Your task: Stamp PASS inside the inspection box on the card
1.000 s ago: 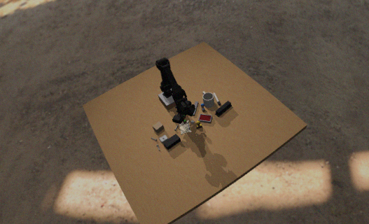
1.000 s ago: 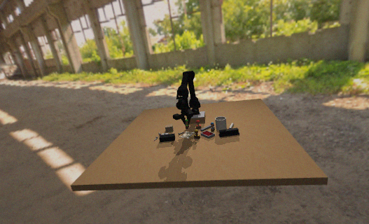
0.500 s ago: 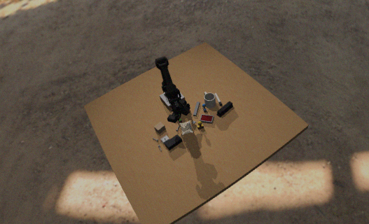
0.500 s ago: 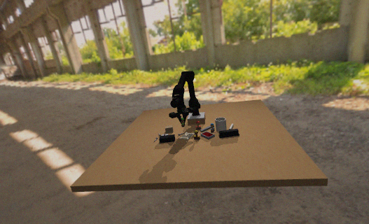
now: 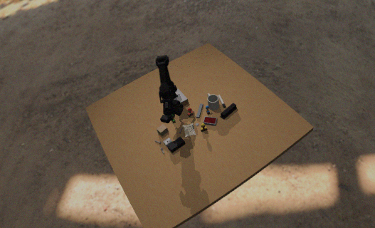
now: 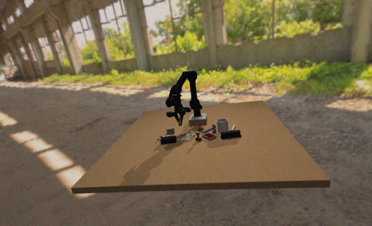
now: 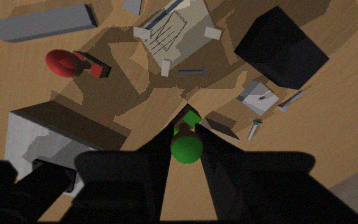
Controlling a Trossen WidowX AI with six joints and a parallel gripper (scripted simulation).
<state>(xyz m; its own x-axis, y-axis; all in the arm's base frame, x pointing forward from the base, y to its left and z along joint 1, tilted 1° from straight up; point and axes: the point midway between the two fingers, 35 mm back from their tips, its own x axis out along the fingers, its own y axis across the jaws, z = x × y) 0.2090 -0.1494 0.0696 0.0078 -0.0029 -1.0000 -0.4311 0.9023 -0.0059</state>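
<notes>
Right now my gripper tip is 30 mm past the tan block, 90 mm to the left of it and 70 mm above it. The rest, counted from my gripper tip: red-knobbed stamp: 150 mm to the left, 70 mm below; green-knobbed stamp: right at my gripper tip; white card: 90 mm ahead, 50 mm to the left, 90 mm below.
</notes>
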